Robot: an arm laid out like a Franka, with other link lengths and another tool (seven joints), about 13 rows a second.
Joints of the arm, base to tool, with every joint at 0 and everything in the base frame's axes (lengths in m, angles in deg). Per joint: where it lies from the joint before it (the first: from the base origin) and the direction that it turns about. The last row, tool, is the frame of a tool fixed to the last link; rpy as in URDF.
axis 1: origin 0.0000 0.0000 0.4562 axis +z
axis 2: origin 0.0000 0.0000 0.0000 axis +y
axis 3: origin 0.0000 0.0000 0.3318 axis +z
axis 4: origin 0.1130 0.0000 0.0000 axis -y
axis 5: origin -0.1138 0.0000 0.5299 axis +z
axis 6: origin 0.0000 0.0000 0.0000 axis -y
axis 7: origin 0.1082 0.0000 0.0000 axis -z
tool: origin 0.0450 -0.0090 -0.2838 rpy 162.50 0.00 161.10
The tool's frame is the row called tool.
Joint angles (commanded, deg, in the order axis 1, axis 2, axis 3, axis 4, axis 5, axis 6, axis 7), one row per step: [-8.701, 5.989, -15.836, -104.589, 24.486, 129.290, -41.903]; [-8.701, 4.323, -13.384, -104.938, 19.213, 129.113, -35.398]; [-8.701, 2.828, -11.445, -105.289, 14.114, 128.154, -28.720]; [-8.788, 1.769, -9.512, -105.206, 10.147, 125.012, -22.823]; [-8.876, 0.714, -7.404, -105.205, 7.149, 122.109, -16.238]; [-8.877, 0.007, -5.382, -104.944, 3.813, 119.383, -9.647]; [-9.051, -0.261, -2.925, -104.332, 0.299, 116.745, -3.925]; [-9.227, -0.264, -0.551, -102.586, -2.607, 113.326, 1.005]
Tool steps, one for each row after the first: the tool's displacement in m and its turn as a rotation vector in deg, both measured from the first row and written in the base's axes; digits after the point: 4 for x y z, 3 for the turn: [0.0031, 0.0246, 0.0140, -1.560, 1.477, -1.561]; [0.0010, 0.0427, 0.0237, -2.913, 3.377, -3.834]; [-0.0061, 0.0646, 0.0255, -3.281, 6.621, -5.598]; [-0.0130, 0.0881, 0.0283, -3.025, 9.410, -8.467]; [-0.0196, 0.1078, 0.0306, -3.609, 11.994, -11.627]; [-0.0240, 0.1290, 0.0324, -5.127, 14.256, -14.019]; [-0.0272, 0.1491, 0.0434, -6.610, 16.061, -16.153]
